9 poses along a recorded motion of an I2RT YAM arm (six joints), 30 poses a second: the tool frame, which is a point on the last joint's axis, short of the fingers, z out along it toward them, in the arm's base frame.
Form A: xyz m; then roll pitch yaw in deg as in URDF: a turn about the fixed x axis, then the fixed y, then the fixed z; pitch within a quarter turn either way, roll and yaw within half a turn.
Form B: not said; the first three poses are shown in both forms.
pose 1, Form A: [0.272, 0.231, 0.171, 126.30, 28.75, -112.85]
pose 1, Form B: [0.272, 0.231, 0.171, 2.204, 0.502, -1.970]
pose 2, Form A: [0.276, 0.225, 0.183, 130.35, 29.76, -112.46]
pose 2, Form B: [0.276, 0.225, 0.183, 2.275, 0.519, -1.963]
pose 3, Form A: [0.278, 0.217, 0.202, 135.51, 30.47, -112.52]
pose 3, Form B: [0.278, 0.217, 0.202, 2.365, 0.532, -1.964]
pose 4, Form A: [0.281, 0.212, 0.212, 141.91, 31.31, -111.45]
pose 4, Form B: [0.281, 0.212, 0.212, 2.477, 0.546, -1.945]
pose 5, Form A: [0.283, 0.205, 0.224, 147.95, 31.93, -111.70]
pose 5, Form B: [0.283, 0.205, 0.224, 2.582, 0.557, -1.950]
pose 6, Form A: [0.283, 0.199, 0.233, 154.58, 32.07, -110.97]
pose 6, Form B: [0.283, 0.199, 0.233, 2.698, 0.560, -1.937]
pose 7, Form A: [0.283, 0.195, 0.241, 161.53, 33.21, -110.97]
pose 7, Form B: [0.283, 0.195, 0.241, 2.819, 0.580, -1.937]
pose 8, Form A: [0.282, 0.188, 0.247, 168.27, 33.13, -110.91]
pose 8, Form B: [0.282, 0.188, 0.247, 2.937, 0.578, -1.936]
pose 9, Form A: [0.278, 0.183, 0.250, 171.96, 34.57, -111.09]
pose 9, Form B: [0.278, 0.183, 0.250, 3.001, 0.603, -1.939]
